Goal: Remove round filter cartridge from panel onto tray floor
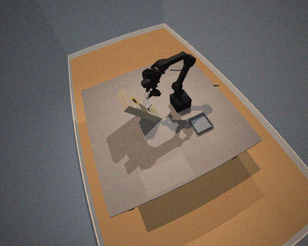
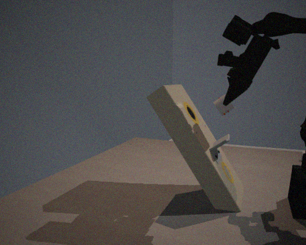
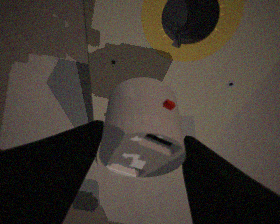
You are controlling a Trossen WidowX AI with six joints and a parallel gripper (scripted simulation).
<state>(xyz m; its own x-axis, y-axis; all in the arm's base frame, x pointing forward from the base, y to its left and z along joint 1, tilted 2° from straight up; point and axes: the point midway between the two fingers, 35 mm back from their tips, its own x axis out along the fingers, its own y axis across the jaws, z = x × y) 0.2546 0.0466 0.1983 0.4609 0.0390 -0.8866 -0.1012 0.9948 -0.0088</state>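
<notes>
My gripper tip is 360 mm past the grey tray, 270 mm above it and 230 mm to the right of it. Also, from my gripper tip: white round cartridge right at my gripper tip; beige panel 120 mm below, 70 mm ahead, 20 mm to the right; grey bracket 130 mm below, 20 mm to the right, 20 mm ahead.
</notes>
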